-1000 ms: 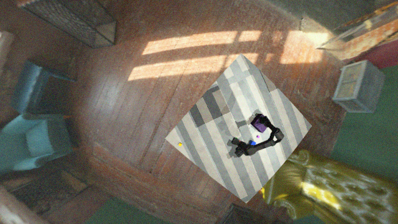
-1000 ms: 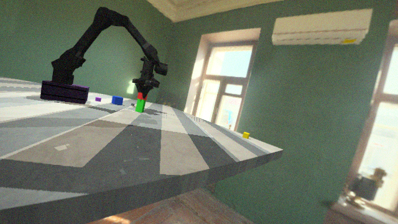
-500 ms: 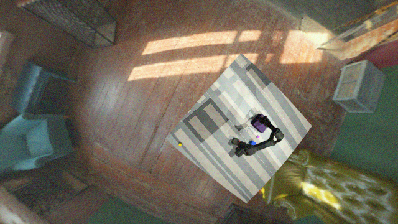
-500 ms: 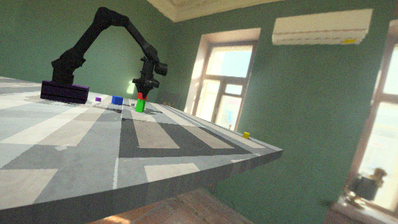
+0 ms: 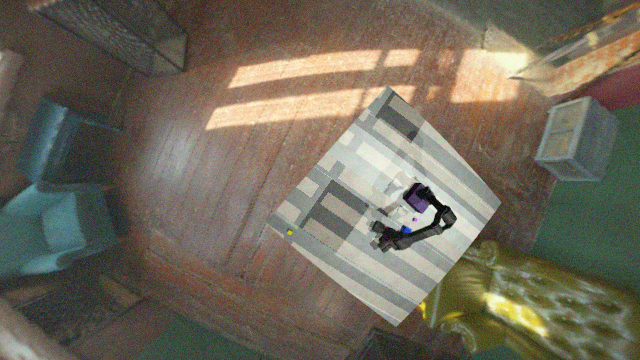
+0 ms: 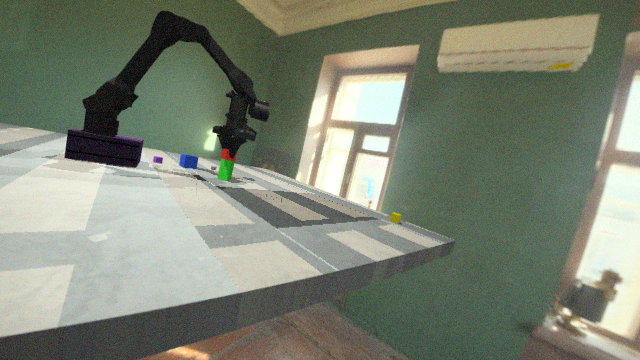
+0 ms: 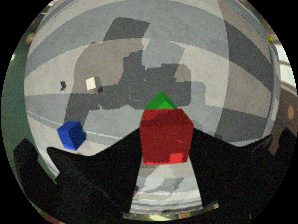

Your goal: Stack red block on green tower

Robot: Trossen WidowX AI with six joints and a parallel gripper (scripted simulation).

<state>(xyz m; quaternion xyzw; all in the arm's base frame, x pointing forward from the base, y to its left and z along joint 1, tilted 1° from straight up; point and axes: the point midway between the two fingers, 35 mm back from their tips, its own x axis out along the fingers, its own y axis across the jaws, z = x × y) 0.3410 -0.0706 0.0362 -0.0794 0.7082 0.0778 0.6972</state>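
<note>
The red block lies 1 cm above my gripper tip. Round my gripper tip: blue block (18 cm to the left, 9 cm behind, 6 cm below); then small yellow block (44 cm to the right, 42 cm ahead, 7 cm below).
</note>
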